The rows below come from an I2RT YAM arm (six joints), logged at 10 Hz.
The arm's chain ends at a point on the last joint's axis. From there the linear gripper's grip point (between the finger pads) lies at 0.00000 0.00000 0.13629 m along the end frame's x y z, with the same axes.
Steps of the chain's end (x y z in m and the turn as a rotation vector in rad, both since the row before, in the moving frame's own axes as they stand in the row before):
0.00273 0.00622 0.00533 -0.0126 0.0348 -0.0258
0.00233 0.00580 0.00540 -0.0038 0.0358 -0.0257
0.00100 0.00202 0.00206 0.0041 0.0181 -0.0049
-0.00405 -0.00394 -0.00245 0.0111 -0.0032 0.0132
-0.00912 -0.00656 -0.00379 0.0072 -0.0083 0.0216
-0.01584 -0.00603 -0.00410 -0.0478 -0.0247 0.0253
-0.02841 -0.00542 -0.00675 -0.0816 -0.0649 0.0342
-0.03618 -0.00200 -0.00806 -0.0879 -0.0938 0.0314
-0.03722 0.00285 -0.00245 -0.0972 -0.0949 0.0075
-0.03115 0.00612 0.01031 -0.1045 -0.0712 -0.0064
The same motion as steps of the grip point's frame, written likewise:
0.00749 0.00788 0.00524 -0.0126 0.0348 -0.0258
0.00721 0.00626 0.00531 -0.0038 0.0358 -0.0257
0.00347 0.00146 0.00204 0.0041 0.0181 -0.0049
-0.00448 -0.00546 -0.00246 0.0111 -0.0032 0.0132
-0.01024 -0.00755 -0.00380 0.0072 -0.0083 0.0216
-0.01929 0.00044 -0.00430 -0.0478 -0.0247 0.0253
-0.03743 0.00553 -0.00749 -0.0816 -0.0649 0.0342
-0.04911 0.00974 -0.00918 -0.0879 -0.0938 0.0314
-0.05016 0.01601 -0.00371 -0.0972 -0.0949 0.0075
-0.04078 0.02036 0.00922 -0.1045 -0.0712 -0.0064

